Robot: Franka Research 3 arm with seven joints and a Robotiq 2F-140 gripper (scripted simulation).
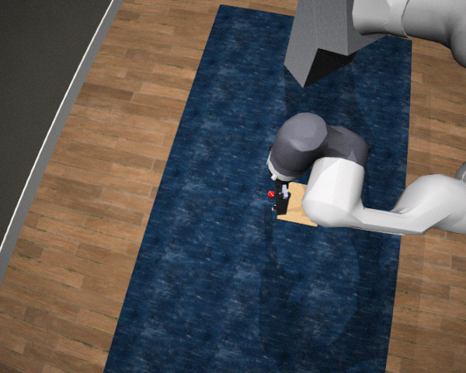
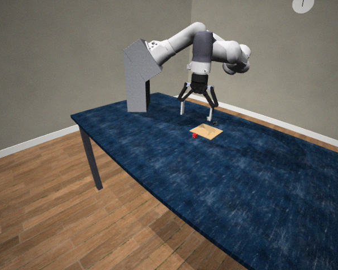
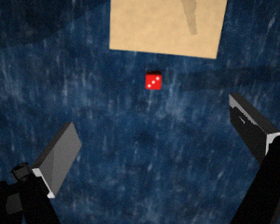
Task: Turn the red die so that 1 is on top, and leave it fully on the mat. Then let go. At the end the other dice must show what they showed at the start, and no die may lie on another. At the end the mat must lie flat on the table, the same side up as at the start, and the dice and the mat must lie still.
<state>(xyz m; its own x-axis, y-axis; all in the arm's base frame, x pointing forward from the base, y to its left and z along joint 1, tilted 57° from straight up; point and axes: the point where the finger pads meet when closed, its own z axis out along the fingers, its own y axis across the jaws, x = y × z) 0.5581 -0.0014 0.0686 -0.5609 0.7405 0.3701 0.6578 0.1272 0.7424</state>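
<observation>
My gripper is now 10 mm to the right of the red die and 120 mm above it. The rest, counted from my hand: white die 170 mm behind, 210 mm to the left, 120 mm below; black die 90 mm behind, 210 mm to the left, 120 mm below; tan mat 40 mm behind, 100 mm to the left, 130 mm below.
</observation>
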